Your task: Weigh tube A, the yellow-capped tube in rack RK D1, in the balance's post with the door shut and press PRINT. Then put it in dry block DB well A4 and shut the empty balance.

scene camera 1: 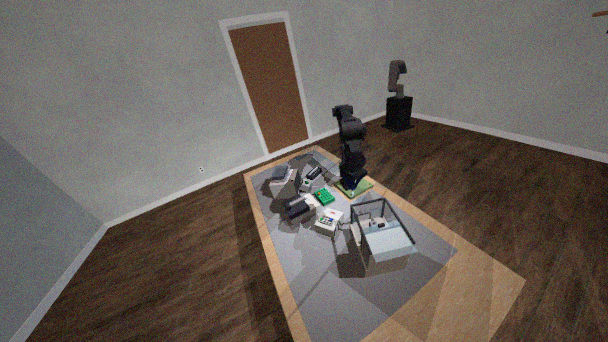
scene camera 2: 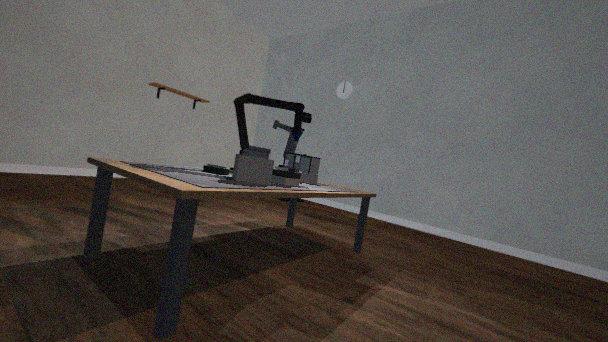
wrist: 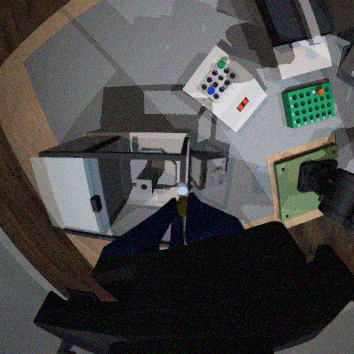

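Seen in the pictures: gripper, fingertip midpoint: (scene camera 1: pixel 352 189) (scene camera 2: pixel 296 141) (wrist: pixel 184 200); arm's base, link origin: (wrist: pixel 315 174).
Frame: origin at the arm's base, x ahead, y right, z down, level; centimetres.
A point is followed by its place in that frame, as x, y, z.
Observation:
My gripper (scene camera 1: pixel 353 188) @[14.4, -34.9, -28.6] (scene camera 2: pixel 297 136) @[14.4, -34.9, -28.6] (wrist: pixel 184 200) @[14.4, -34.9, -28.6] is shut on the yellow-capped tube (wrist: pixel 183 206) @[14.6, -34.9, -29.7]; its pale tip points away from the fingers. In the wrist view the tip overlaps the right frame of the glass balance (scene camera 1: pixel 391 242) @[10.8, -57.4, -19.2] (scene camera 2: pixel 313 166) @[19.1, -52.9, -12.1] (wrist: pixel 70 186) @[13.2, -54.5, -19.2]. In scene camera 2 the gripper is above the balance's height. The balance's top looks open, with the pale panel and its dark handle (wrist: pixel 96 203) @[10.4, -49.6, -20.4] at the far end. A light block with a hole, the post (wrist: pixel 144 187) @[8.4, -44.2, -12.4], stands inside. The white dry block (scene camera 1: pixel 327 223) @[26.2, -28.8, -4.1] (wrist: pixel 241 90) @[23.4, -22.7, -4.3] holds a green and a blue cap. PRINT is not readable.
A green rack (scene camera 1: pixel 324 196) @[19.8, -5.8, -1.4] (wrist: pixel 309 105) @[19.2, -4.9, -1.3] with an orange cap lies beyond the dry block. A dark-lidded device (scene camera 1: pixel 297 207) @[38.9, -12.4, -6.3] (wrist: pixel 290 25) @[35.5, -11.7, -6.3] stands behind it. A small grey box (wrist: pixel 217 174) @[6.2, -29.5, -5.3] is beside the balance. The arm's green base plate (scene camera 1: pixel 362 188) @[-6.4, -9.1, -0.1] (wrist: pixel 290 192) @[-4.7, -7.7, 0.0] lies right of it.

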